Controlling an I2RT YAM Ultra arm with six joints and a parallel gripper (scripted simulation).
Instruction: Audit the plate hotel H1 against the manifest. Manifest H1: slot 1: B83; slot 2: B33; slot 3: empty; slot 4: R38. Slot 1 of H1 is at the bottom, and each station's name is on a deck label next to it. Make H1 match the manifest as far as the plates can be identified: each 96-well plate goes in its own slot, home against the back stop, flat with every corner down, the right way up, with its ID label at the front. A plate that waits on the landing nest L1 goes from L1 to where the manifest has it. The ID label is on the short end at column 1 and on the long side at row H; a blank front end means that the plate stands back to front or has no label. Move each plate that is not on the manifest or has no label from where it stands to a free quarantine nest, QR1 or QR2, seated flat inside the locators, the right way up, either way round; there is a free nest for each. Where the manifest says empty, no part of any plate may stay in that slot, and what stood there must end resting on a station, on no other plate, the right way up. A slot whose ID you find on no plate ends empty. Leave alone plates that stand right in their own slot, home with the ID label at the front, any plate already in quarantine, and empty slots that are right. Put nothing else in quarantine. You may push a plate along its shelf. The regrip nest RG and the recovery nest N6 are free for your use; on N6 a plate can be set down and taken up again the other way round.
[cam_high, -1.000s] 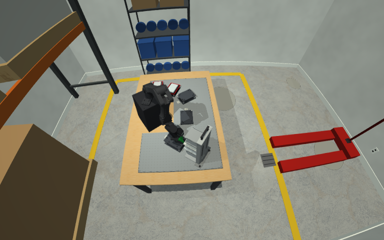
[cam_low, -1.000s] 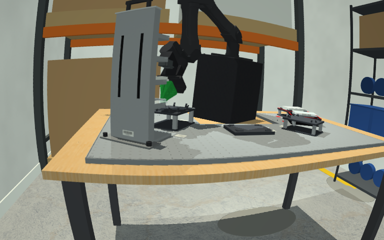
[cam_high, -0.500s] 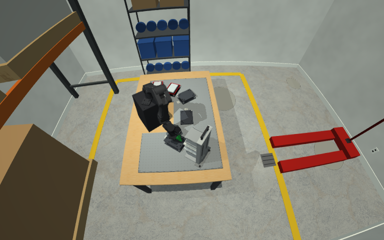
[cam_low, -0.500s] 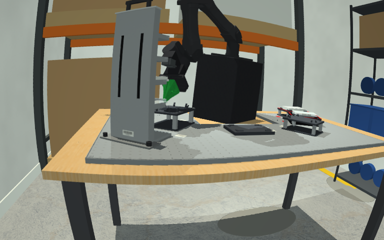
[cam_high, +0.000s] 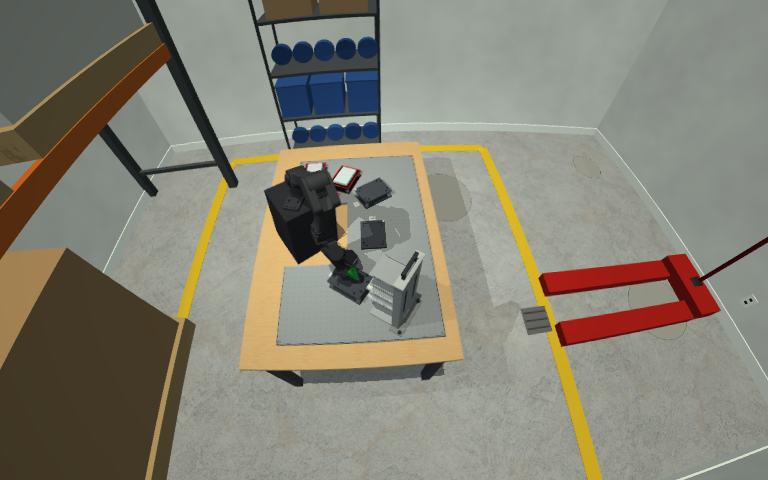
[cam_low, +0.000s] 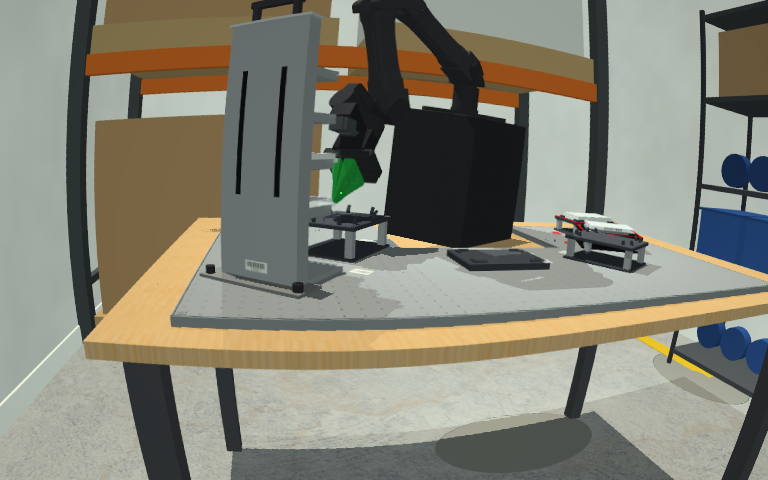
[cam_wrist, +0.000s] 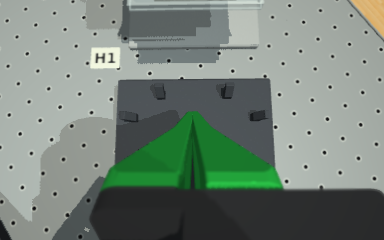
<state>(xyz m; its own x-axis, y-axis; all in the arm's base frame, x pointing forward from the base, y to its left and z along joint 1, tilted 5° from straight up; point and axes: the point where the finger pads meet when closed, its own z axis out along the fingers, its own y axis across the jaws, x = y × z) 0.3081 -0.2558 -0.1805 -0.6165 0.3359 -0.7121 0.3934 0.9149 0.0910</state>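
My hand is 40 mm past the dark regrip nest, 40 mm above it and 10 mm to the right of it. The rest, counted from my hand: RG label: 130 mm behind, 100 mm below, 50 mm to the left; then grey plate hotel H1: 200 mm ahead, 90 mm to the right, 90 mm above; then H1 deck label: 120 mm ahead, 100 mm below, 50 mm to the left.
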